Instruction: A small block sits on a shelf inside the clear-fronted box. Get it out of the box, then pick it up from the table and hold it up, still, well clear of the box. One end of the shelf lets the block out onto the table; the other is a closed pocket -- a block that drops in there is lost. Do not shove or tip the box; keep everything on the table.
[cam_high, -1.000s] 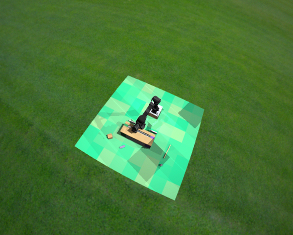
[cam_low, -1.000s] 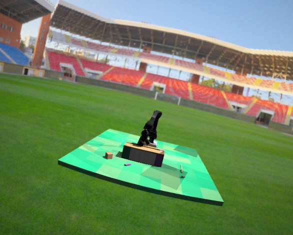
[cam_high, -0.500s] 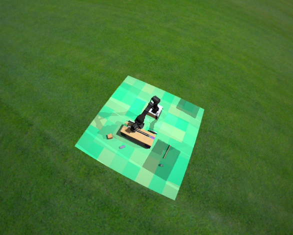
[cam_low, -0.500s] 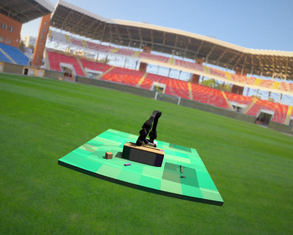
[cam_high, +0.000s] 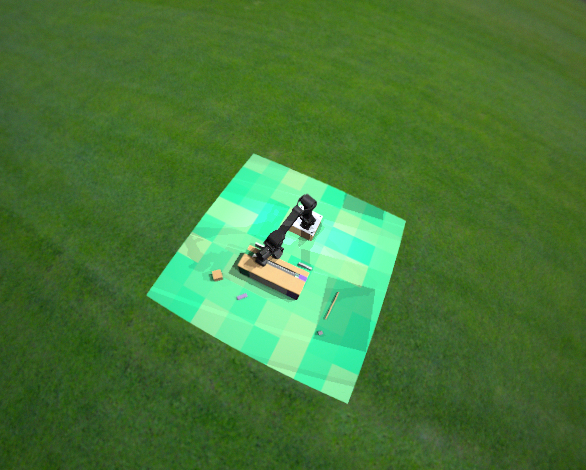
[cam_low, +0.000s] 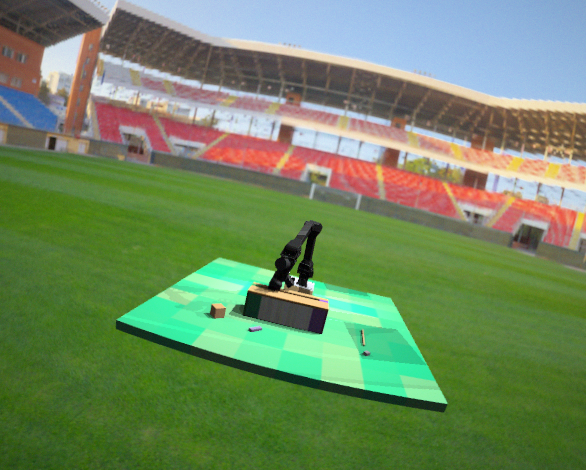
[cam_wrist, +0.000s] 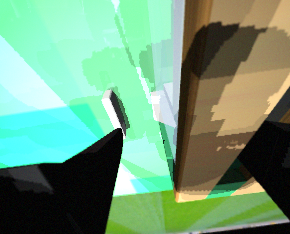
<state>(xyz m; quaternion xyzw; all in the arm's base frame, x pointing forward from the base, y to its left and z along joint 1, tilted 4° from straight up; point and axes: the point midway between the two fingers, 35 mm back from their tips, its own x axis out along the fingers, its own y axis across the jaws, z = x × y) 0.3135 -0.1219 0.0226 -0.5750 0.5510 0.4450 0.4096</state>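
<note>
The small block lies 60 mm ahead of my gripper tip and 20 mm to the right of it. The rest, counted from my gripper tip: thin tan stick 500 mm to the left, 80 mm below, 60 mm ahead; then small grey piece 510 mm to the left, 240 mm ahead, 80 mm below; then purple piece 270 mm ahead, 80 mm below, 10 mm to the left.
</note>
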